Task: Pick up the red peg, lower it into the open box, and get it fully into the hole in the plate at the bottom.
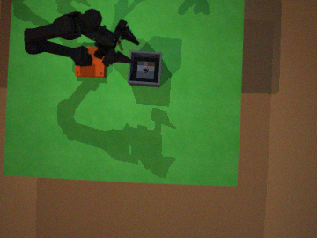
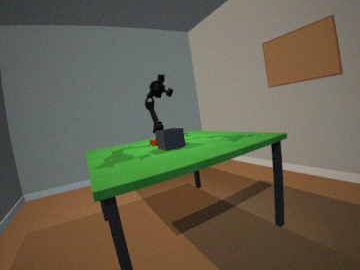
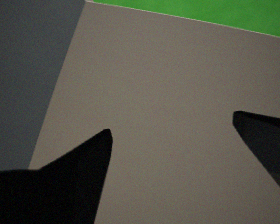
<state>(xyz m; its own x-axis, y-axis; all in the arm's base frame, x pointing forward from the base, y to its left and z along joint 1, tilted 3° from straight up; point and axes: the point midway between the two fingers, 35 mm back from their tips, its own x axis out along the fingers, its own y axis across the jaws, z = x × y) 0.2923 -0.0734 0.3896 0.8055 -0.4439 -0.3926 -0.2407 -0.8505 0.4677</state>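
The red peg is 39 cm below my gripper tip, 17 cm to the left of it and 12 cm behind it. Round my gripper tip: grey plate 39 cm below, 2 cm ahead.
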